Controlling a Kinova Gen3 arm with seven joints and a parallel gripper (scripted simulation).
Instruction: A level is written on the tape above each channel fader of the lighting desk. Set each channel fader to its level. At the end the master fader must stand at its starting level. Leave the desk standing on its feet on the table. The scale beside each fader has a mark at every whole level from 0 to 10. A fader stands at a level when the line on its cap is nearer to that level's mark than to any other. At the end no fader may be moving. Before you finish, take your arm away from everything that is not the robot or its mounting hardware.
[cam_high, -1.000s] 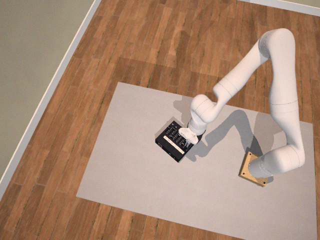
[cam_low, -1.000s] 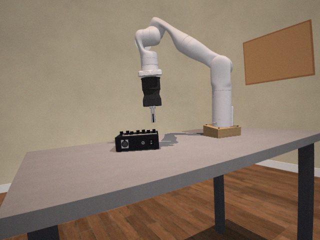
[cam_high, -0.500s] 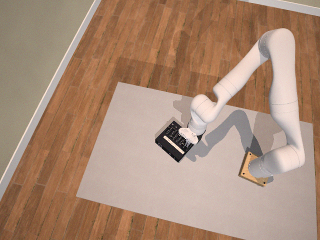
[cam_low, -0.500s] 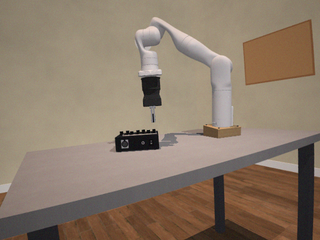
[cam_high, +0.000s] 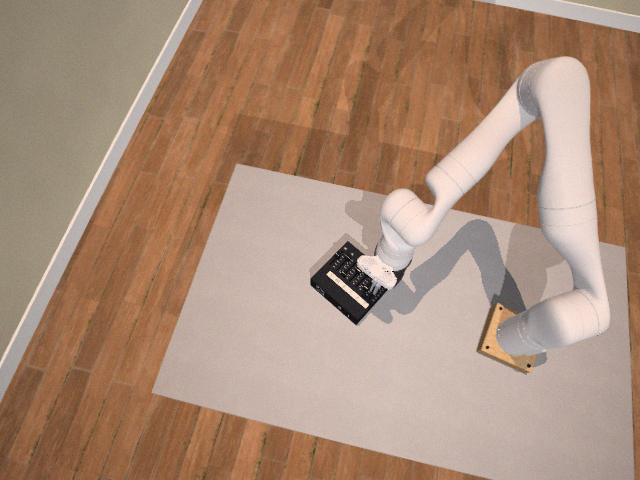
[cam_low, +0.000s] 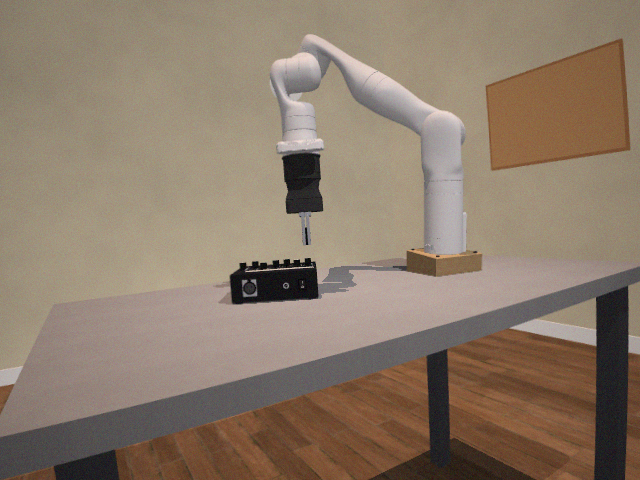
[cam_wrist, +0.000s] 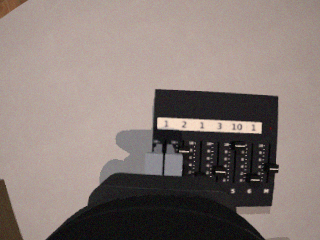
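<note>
Right now my hand is 120 mm short of the master fader cap, 60 mm to the left of it and 50 mm above it.
</note>
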